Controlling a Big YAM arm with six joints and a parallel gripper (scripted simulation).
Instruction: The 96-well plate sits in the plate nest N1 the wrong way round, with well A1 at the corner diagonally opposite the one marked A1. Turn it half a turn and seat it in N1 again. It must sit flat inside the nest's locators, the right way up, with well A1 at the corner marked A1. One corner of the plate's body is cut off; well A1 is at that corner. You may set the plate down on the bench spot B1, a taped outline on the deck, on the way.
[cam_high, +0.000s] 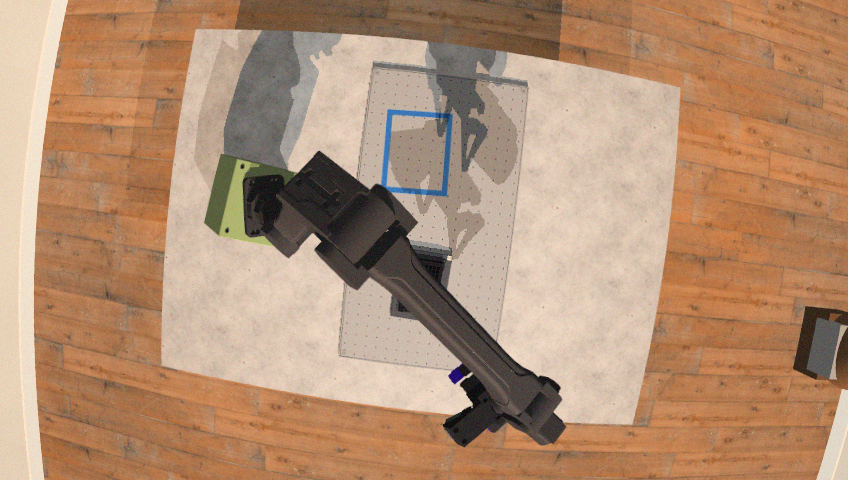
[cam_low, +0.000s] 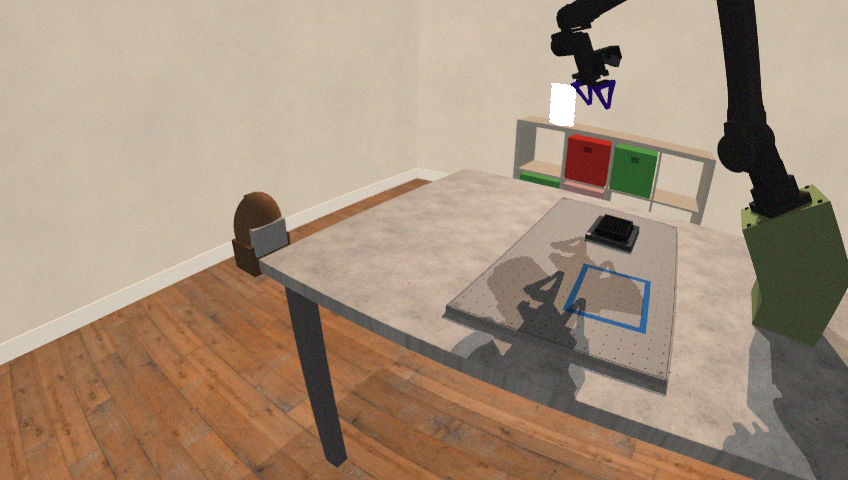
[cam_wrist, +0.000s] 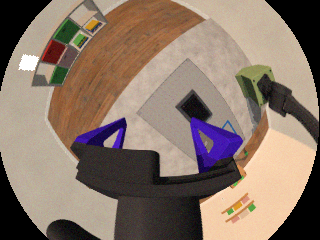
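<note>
Now: the black 96-well plate 80 mm behind my hand, 160 mm to the left of it and 290 mm below it. Round my hand: grey plate nest N1: 80 mm behind, 160 mm to the left, 300 mm below.
</note>
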